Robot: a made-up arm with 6 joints.
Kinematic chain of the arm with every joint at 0, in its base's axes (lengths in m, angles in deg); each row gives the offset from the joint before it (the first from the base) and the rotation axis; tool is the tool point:
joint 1: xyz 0 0 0.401 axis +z
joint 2: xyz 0 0 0 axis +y
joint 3: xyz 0 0 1.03 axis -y
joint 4: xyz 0 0 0 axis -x
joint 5: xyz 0.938 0 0 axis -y
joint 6: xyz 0 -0.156 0 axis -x
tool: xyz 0 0 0
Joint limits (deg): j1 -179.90..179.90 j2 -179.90..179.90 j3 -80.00..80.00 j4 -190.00..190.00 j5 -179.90..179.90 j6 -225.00..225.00
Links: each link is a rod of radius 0.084 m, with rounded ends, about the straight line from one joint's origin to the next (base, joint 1, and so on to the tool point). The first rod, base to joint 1, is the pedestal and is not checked.
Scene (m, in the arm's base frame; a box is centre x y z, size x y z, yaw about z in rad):
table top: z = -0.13
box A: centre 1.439 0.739 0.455 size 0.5 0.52 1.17 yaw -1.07
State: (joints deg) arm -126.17 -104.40 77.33 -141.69 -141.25 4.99
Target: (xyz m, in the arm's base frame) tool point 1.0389 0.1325 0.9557
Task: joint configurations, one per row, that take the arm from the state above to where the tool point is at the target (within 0.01 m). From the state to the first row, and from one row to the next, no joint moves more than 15 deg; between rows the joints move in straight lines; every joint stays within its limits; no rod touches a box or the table.
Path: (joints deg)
1: -129.53 -89.56 69.15 -145.77 -150.91 11.11
2: -132.90 -74.72 60.96 -149.85 -160.58 17.23
3: -136.26 -59.88 52.78 -153.93 -170.24 23.35
4: -139.63 -45.04 44.59 -158.01 -179.90 29.47
5: -145.03 -58.43 33.65 -153.50 -172.17 24.57
6: -150.43 -71.82 22.72 -148.99 -164.44 19.68
7: -155.83 -85.21 11.78 -144.48 -156.71 14.78
8: -161.24 -98.60 0.85 -139.96 -148.98 9.89
9: -166.64 -111.99 -10.09 -135.45 -141.25 4.99

